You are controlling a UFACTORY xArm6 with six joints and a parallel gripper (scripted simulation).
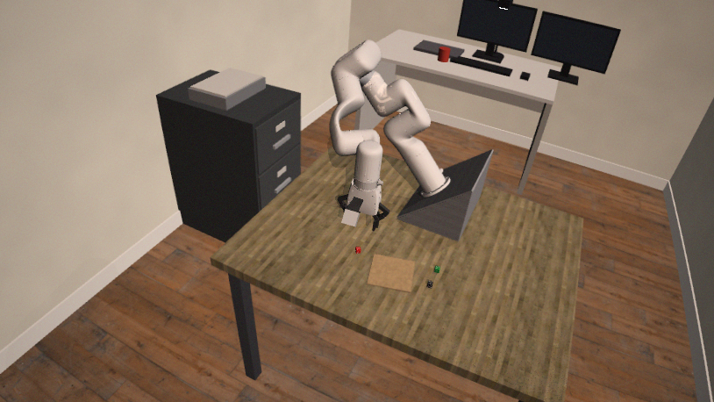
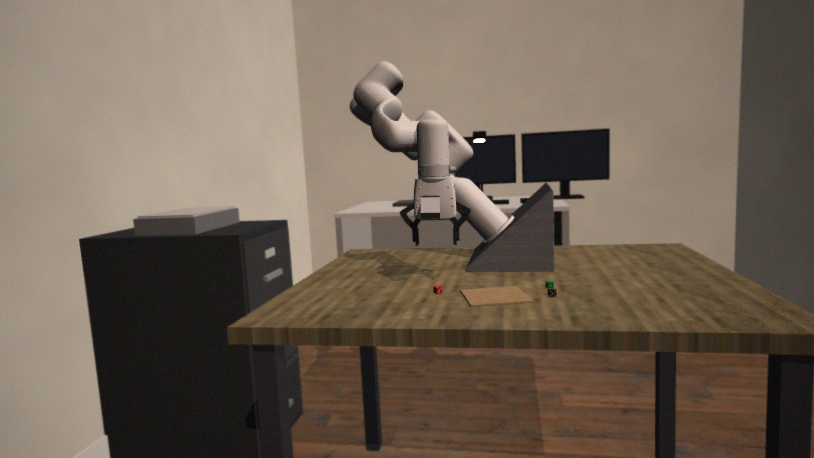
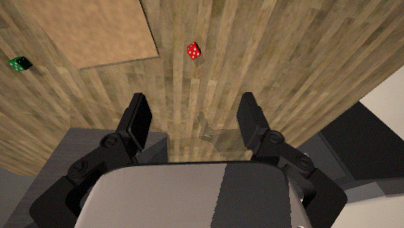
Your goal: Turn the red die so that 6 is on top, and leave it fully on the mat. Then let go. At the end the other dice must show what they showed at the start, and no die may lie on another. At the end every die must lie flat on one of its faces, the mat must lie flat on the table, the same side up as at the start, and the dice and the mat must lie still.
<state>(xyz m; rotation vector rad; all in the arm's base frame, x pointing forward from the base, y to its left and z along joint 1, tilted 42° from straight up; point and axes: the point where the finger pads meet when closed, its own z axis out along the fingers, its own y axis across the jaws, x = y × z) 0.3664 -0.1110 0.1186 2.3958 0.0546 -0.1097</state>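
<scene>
My hand is 12 cm above the red die. Also, from my hand: tan mat: 14 cm to the left, 13 cm below, 4 cm ahead; then black die: 27 cm to the left, 12 cm below, 4 cm ahead; then green die: 27 cm to the left, 12 cm below, 3 cm behind.
</scene>
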